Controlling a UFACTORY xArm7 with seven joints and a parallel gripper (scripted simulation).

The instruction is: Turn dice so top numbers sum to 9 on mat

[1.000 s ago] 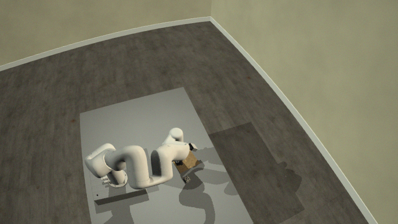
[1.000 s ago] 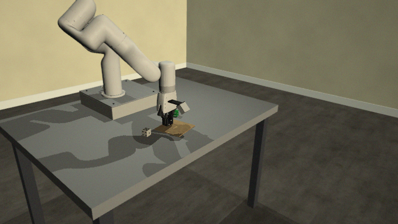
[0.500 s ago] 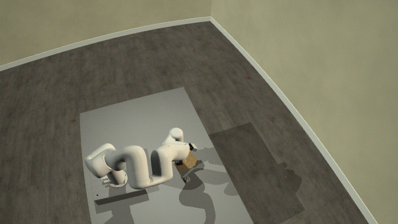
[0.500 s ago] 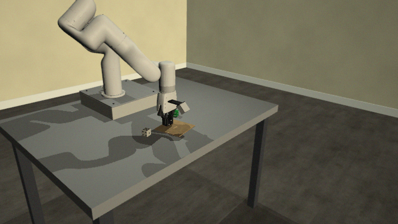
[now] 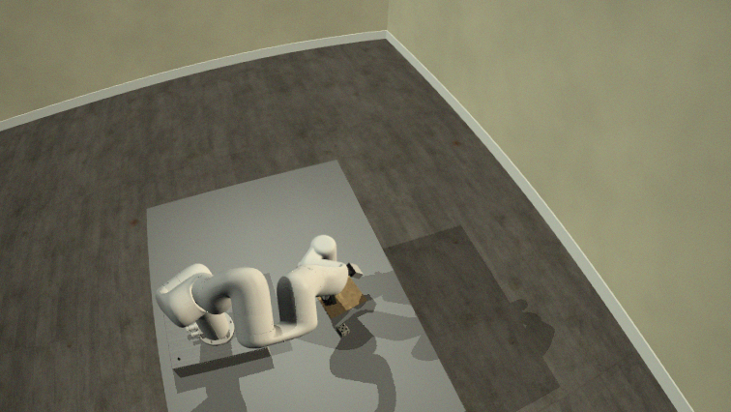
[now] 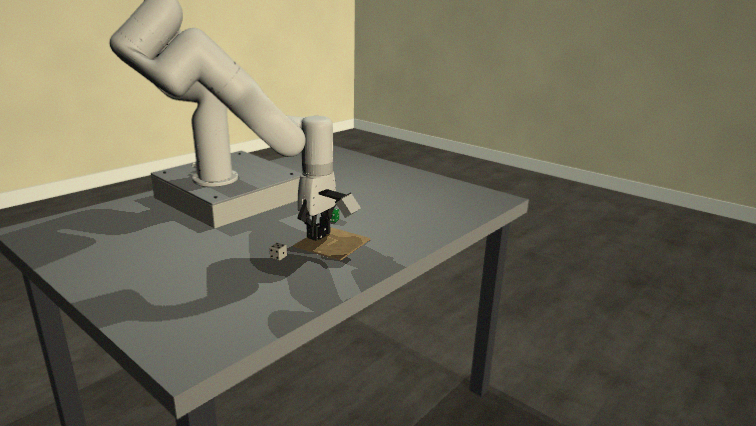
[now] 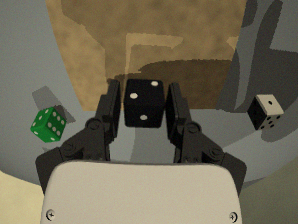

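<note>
Right now the black die is 1 cm below my hand. The rest, counted from my hand: green die (5 cm behind, 11 cm to the left, 1 cm below); white die (14 cm to the right, 1 cm below); tan mat (5 cm ahead, 2 cm below).
</note>
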